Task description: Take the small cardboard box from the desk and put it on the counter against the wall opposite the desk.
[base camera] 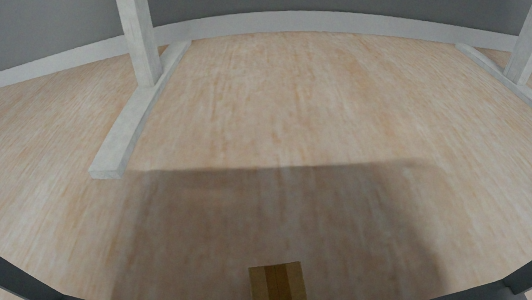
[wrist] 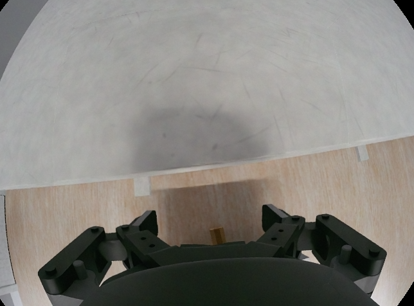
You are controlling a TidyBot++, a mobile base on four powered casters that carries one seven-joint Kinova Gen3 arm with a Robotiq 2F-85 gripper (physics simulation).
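Frame: origin at the arm's base, x left, y back, z up, level; centimetres.
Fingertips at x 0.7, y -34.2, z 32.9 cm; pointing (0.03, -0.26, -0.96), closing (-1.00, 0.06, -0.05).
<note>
A point is followed by its place in that frame.
A small brown cardboard box (base camera: 277, 281) @[x 0.5, y -21.3, z -34.6 cm] (wrist: 217, 235) with a darker strip down its middle lies on the floor. It is at the bottom centre of the base camera view, partly cut off. In the wrist view it shows small and low between the fingers, beyond the front edge of the desk and partly hidden by the gripper body. The pale grey-white desk top (wrist: 210, 75) fills the upper part of the wrist view. My gripper (wrist: 209, 220) is open, with no object between its fingers, high above the floor and the box. The counter is not identifiable.
A pale desk leg (base camera: 140, 45) @[x 32.9, y -72.6, z -24.2 cm] stands on a long foot (base camera: 122, 127) at the left, and another leg (base camera: 521, 57) @[x -87.6, y -77.1, z -27.8 cm] is at the far right. A grey wall (base camera: 325, 6) @[x -22.3, y -118.0, z -28.6 cm] with a light baseboard (base camera: 320, 21) @[x -20.0, y -116.6, z -35.1 cm] runs behind them. A pale panel (wrist: 6, 245) shows at the wrist view's left edge.
</note>
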